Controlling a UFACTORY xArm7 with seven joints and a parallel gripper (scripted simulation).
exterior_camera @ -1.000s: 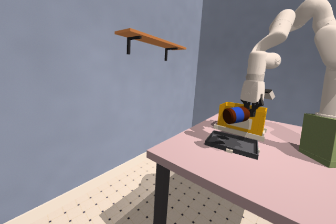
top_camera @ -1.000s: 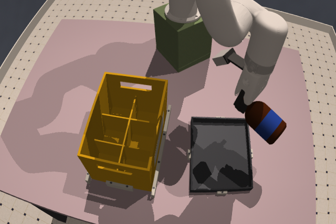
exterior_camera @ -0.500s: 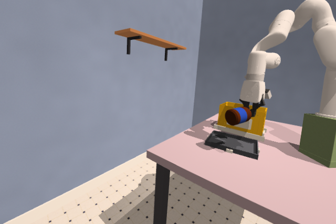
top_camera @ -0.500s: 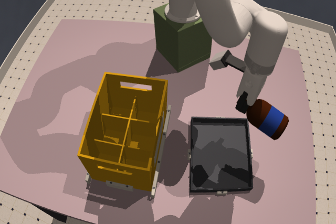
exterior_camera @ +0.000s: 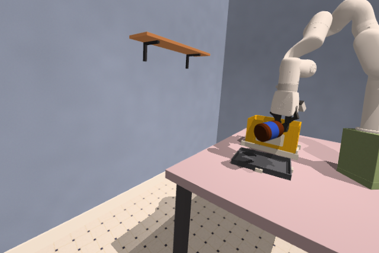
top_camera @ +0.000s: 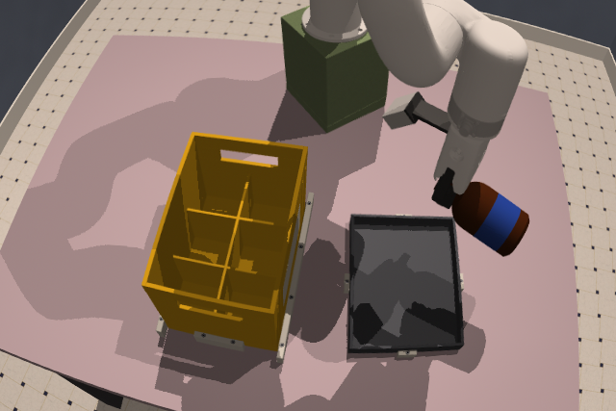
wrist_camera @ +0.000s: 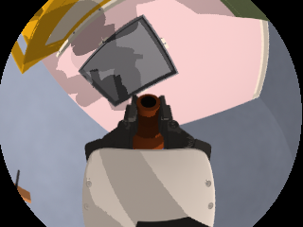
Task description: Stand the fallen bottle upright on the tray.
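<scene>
The brown bottle lies 20 mm ahead of my hand, 50 mm to the left of it and 10 mm below it. Also, from my hand: dark tray: 60 mm ahead, 20 mm to the right, 190 mm below; then yellow crate: 90 mm ahead, 300 mm to the right, 120 mm below.
</scene>
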